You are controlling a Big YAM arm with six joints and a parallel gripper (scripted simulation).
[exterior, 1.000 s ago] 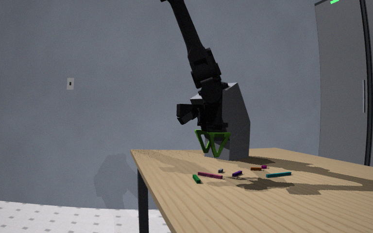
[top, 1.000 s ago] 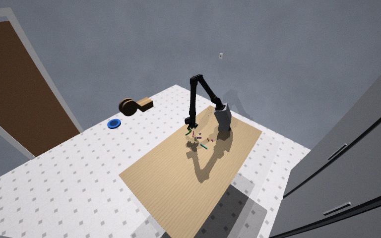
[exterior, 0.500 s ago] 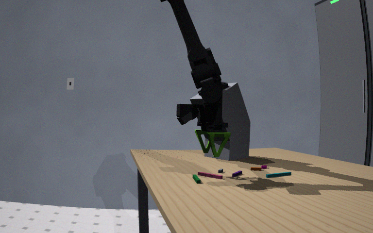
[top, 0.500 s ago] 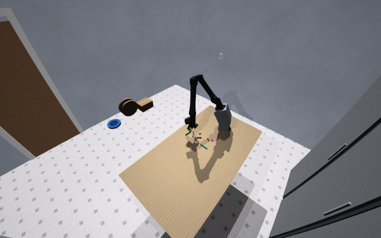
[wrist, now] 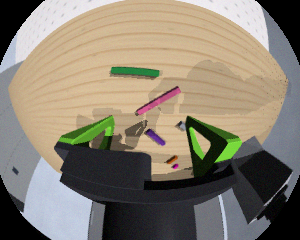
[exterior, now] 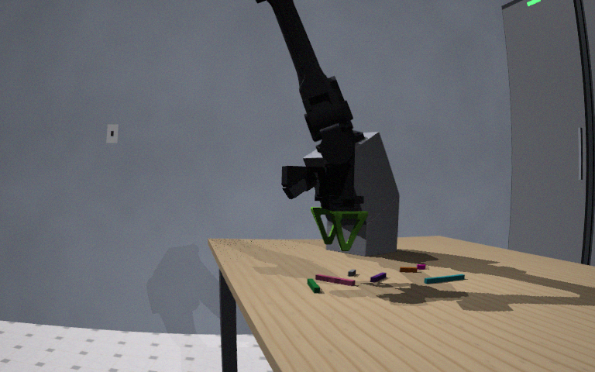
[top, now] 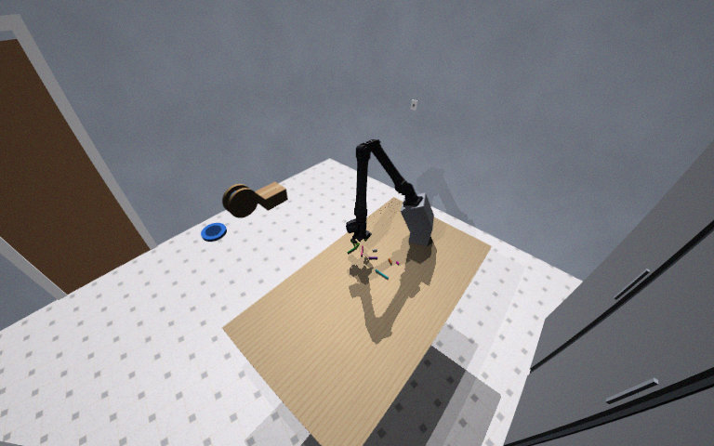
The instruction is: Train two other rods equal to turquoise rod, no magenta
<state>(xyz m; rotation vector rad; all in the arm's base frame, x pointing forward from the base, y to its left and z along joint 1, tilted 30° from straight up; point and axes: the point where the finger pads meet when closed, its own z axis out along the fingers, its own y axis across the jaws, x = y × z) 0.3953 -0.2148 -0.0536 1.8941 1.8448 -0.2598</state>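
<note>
Now: the orange rod 210 mm to the left of my hand, 80 mm below it and 50 mm behind it. Also, from my hand: long pink rod: 80 mm below, 10 mm to the left, 10 mm behind; green rod: 80 mm below, 50 mm to the right, 20 mm ahead; small grey rod: 80 mm below, 70 mm to the left, 70 mm behind.
</note>
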